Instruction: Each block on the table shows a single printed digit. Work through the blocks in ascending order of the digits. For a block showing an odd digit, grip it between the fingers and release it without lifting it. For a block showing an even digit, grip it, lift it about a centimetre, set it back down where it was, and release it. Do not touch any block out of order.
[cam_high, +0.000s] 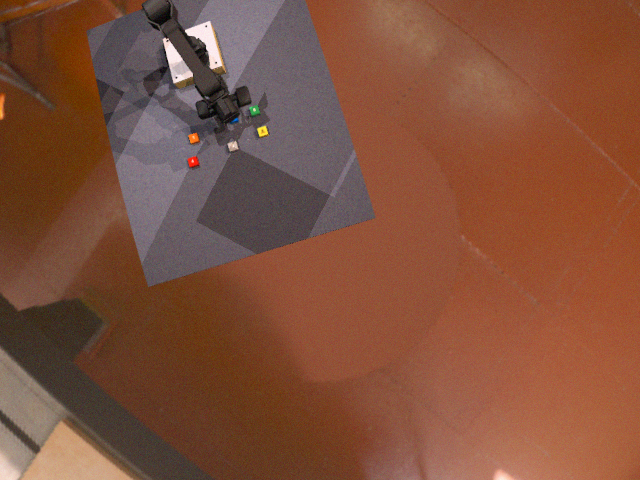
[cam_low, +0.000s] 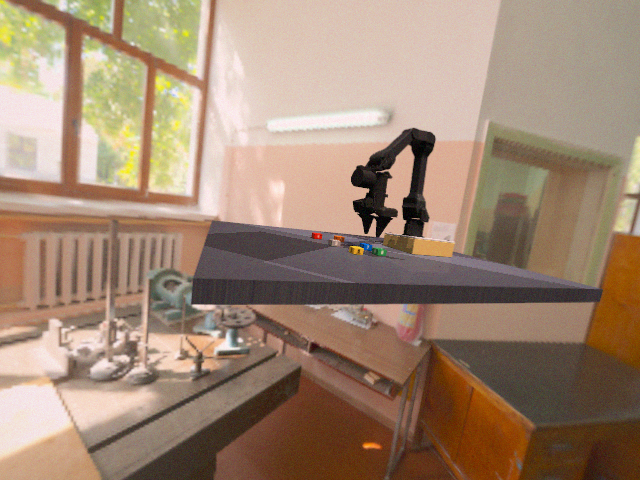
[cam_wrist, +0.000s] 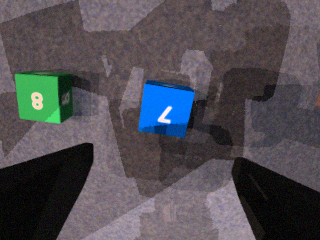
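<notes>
The blue block is 20 mm ahead of my gripper tip and 40 mm below it. From my gripper tip the other things lie so: pale grey block 130 mm ahead, 10 mm to the right, 40 mm below; yellow block 90 mm ahead, 110 mm to the left, 40 mm below; green block 90 mm to the left, 40 mm below.
</notes>
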